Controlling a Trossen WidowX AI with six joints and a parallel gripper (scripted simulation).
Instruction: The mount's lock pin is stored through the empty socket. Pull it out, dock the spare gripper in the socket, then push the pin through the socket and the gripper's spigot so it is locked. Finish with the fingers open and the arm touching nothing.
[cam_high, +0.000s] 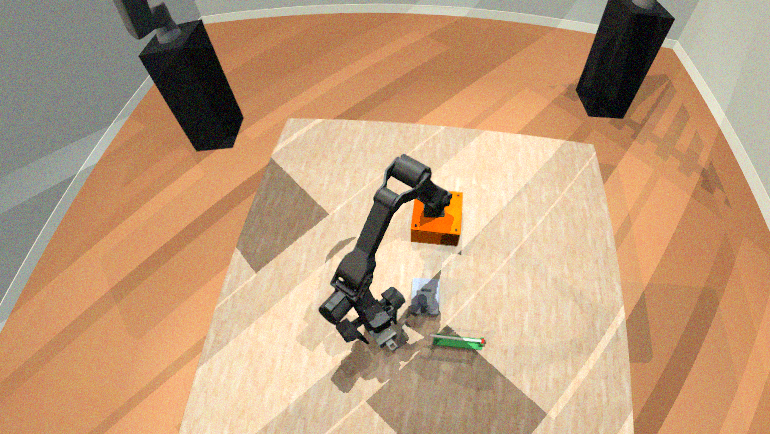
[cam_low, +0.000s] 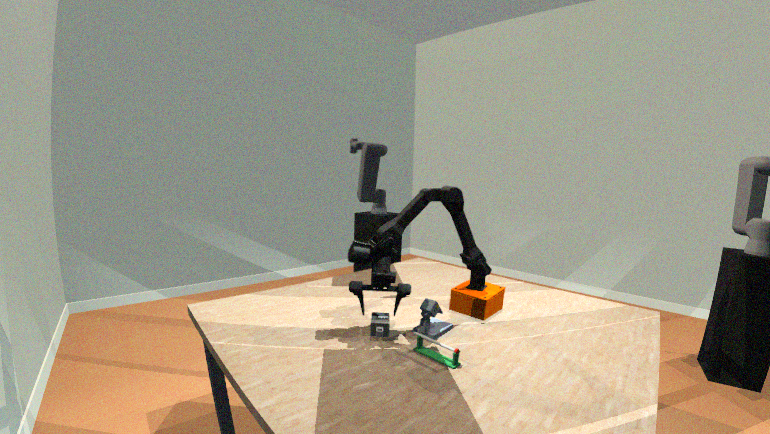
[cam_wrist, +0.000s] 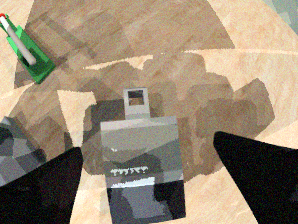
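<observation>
The spare gripper is 4 cm below my gripper tip and 1 cm behind it. From my gripper tip the other things lie so: mount (12 cm to the left, 10 cm behind); then green cradle (21 cm to the left, 3 cm below, 2 cm ahead).
</observation>
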